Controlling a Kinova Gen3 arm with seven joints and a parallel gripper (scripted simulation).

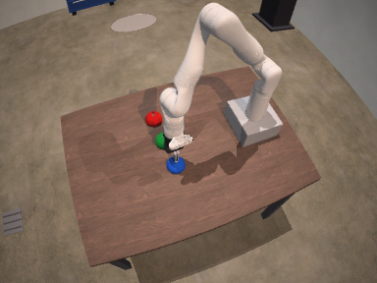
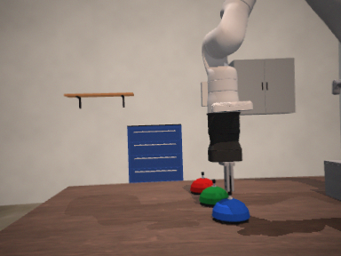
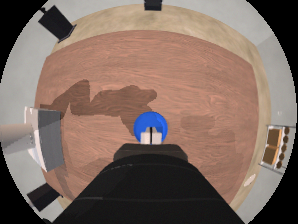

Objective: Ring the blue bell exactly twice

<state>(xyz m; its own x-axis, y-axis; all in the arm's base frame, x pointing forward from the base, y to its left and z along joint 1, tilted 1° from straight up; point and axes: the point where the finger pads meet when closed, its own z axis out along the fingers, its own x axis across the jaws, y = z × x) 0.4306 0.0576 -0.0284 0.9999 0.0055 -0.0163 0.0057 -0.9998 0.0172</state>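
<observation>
Now: hand 40 mm above the blue bell. Also, from my hand: red bell: 270 mm to the right, 40 mm below; green bell: 140 mm to the right, 40 mm below.
</observation>
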